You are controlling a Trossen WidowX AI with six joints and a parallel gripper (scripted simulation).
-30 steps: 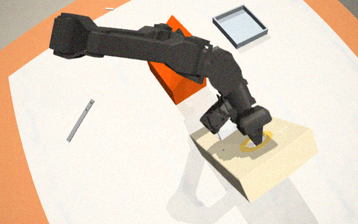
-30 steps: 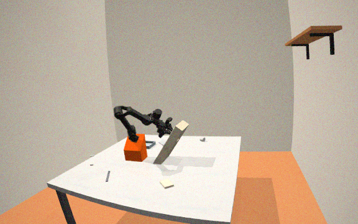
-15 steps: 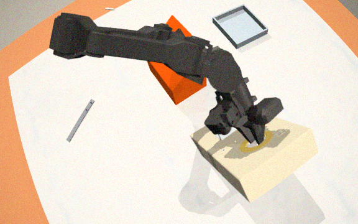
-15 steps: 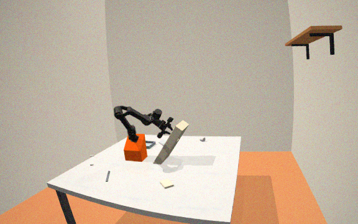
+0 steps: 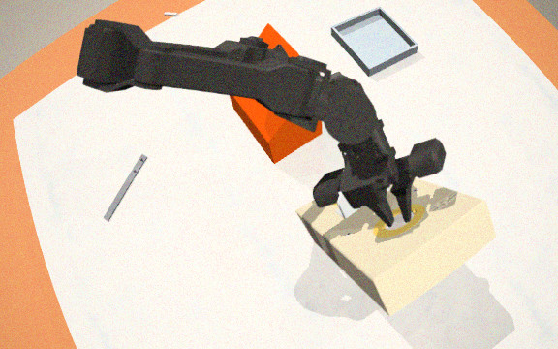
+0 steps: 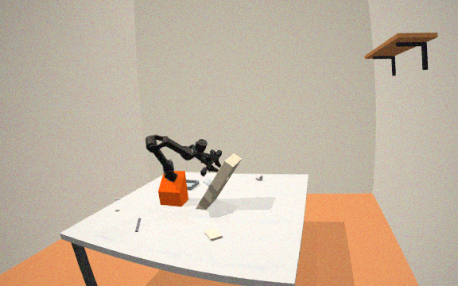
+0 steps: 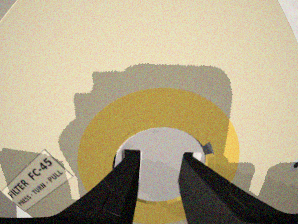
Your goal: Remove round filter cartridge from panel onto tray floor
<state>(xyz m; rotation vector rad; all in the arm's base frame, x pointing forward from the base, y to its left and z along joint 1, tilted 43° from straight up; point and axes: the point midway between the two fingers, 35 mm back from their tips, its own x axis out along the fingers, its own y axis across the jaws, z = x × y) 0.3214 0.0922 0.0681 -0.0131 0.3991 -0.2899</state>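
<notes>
Right now my gripper tip is 1 cm short of the round filter cartridge and 1 cm above it. From my gripper tip the other things lie so: service panel: 4 cm behind, 8 cm below; grey tray: 44 cm behind, 26 cm to the left, 22 cm below.
</notes>
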